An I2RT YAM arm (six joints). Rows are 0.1 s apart.
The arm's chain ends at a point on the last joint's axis. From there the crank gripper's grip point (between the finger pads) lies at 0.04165 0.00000 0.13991 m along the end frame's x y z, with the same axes.
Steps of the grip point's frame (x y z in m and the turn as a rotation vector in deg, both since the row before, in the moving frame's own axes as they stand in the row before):
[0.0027, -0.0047, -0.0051, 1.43, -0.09, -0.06]
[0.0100, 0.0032, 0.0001, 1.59, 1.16, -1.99]
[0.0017, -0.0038, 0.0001, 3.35, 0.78, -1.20]
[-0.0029, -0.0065, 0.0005, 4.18, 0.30, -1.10]
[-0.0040, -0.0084, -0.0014, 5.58, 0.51, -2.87]
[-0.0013, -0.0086, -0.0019, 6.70, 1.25, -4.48]
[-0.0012, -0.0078, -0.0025, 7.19, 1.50, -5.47]
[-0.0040, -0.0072, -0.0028, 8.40, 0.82, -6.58]
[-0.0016, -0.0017, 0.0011, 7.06, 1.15, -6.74]
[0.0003, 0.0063, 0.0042, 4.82, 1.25, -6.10]
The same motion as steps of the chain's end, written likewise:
[0.0029, -0.0012, -0.0051, 1.43, -0.09, -0.06]
[0.0073, 0.0086, 0.0010, 1.59, 1.16, -1.99]
[-0.0001, 0.0052, 0.0009, 3.35, 0.78, -1.20]
[-0.0035, 0.0045, 0.0011, 4.18, 0.30, -1.10]
[-0.0048, 0.0073, -0.0003, 5.58, 0.51, -2.87]
[-0.0036, 0.0110, 0.0002, 6.70, 1.25, -4.48]
[-0.0038, 0.0137, 0.0000, 7.19, 1.50, -5.47]
[-0.0045, 0.0180, -0.0003, 8.40, 0.82, -6.58]
[-0.0031, 0.0204, 0.0033, 7.06, 1.15, -6.74]
[-0.0019, 0.0226, 0.0058, 4.82, 1.25, -6.10]

